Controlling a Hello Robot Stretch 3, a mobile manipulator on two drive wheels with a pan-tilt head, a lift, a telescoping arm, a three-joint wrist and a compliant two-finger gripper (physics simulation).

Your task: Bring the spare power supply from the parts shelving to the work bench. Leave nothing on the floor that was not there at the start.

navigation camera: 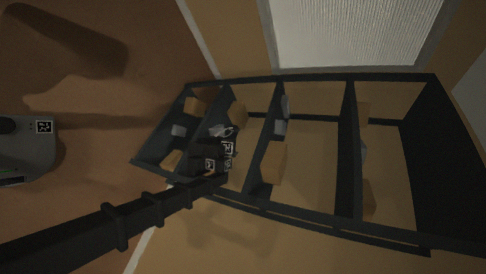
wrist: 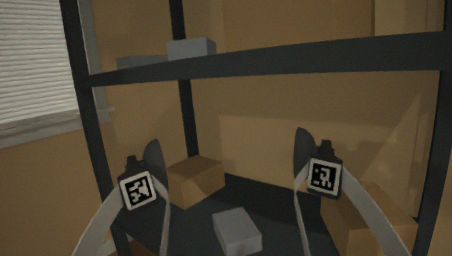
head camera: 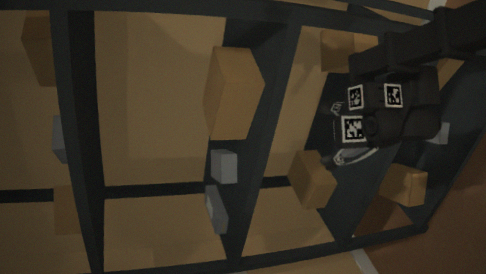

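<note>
The dark parts shelving [head camera: 82, 100] [navigation camera: 345, 165] [wrist: 320, 55] holds several grey boxes; which is the spare power supply I cannot tell. One grey box [navigation camera: 216, 131] [wrist: 237, 231] lies on the shelf below my gripper, low between the fingers in the wrist view; the gripper hides it in the head view. A small grey box [head camera: 225, 166] [navigation camera: 280, 127] [wrist: 190, 49] and a flat grey box [head camera: 216, 210] [navigation camera: 285, 106] [wrist: 140, 61] lie on the shelf above. My gripper [head camera: 336, 132] [navigation camera: 233, 143] [wrist: 229, 152] is open and empty between these two shelves.
A brown carton [head camera: 312, 180] [navigation camera: 237, 115] [wrist: 195, 180] stands left of the grey box in the wrist view, another carton [wrist: 370, 225] at right. A large carton [head camera: 235, 95] [navigation camera: 275, 162] stands one shelf up. My arm [navigation camera: 60, 230] reaches in past the frame.
</note>
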